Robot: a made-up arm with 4 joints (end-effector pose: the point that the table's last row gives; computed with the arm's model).
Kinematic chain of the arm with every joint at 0, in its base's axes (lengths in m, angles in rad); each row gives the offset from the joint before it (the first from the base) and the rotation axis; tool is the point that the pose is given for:
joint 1: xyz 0 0 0.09 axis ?
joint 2: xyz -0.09 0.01 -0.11 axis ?
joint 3: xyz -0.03 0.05 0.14 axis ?
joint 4: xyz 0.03 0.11 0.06 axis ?
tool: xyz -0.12 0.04 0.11
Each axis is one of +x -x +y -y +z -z.
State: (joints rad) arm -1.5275 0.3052 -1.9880 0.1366
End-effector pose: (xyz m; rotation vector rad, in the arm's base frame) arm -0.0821 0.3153 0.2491 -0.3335 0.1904 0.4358
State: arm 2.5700 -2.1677 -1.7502 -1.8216
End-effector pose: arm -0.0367 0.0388 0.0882 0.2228 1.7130 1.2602
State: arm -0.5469 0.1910 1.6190 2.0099
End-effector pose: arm -0.0925 -0.0931 0.2582 2.0202 0.9200 -1.1314
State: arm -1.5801 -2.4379 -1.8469 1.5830
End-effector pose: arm 0.1526 -0.2799 -0.1252 1.6187 0.3892 1.8088
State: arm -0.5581 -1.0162 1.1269 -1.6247
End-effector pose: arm 0.1112 0.1554 -0.0438 -1.2447 -0.2215 -0.7667
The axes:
joint 1: +z
joint 2: -y
joint 3: -z
joint 4: +y

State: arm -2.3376 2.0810 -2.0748 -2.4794
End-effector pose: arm 0.0493 -0.0028 -0.2041 -0.6559 -0.7000 1.4443
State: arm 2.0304 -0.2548 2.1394 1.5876
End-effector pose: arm 0.1216 0.0708 0.2828 -0.0857 1.4536 -0.2562
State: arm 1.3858 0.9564 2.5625 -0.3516
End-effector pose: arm -0.0401 -0.2121 0.2560 0.7200 0.1060 -1.2179
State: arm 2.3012 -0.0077 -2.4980 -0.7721
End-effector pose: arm 0.1723 0.0169 0.1752 -0.5717 -0.6307 -1.4043
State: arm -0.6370 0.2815 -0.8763 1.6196
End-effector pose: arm -0.0233 0.3506 0.2677 -0.3319 1.4010 0.0257
